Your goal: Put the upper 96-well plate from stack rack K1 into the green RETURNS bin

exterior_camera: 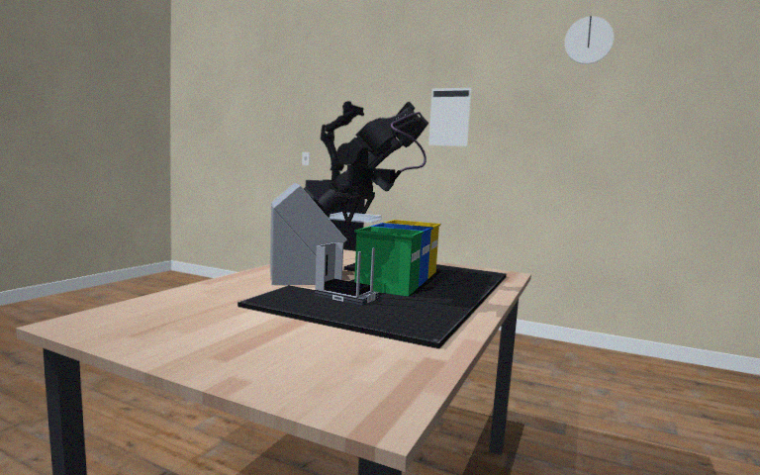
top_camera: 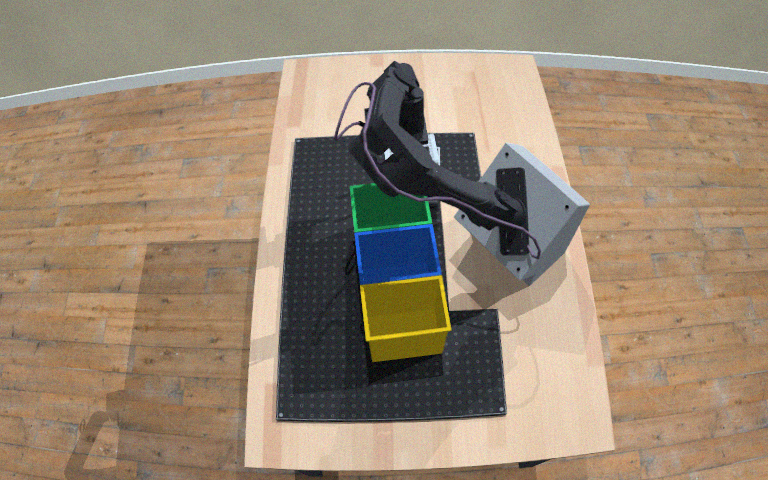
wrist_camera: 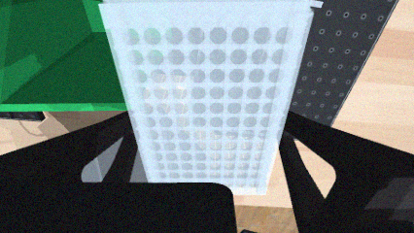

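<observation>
The green bin lies 140 mm to the left of my hand, 130 mm below it and 10 mm ahead of it. Round my hand: dark plate (200 mm below, 30 mm to the right, 10 mm ahead); then white 96-well plate (right at my hand); then blue bin (260 mm to the left, 130 mm below, 40 mm behind).
</observation>
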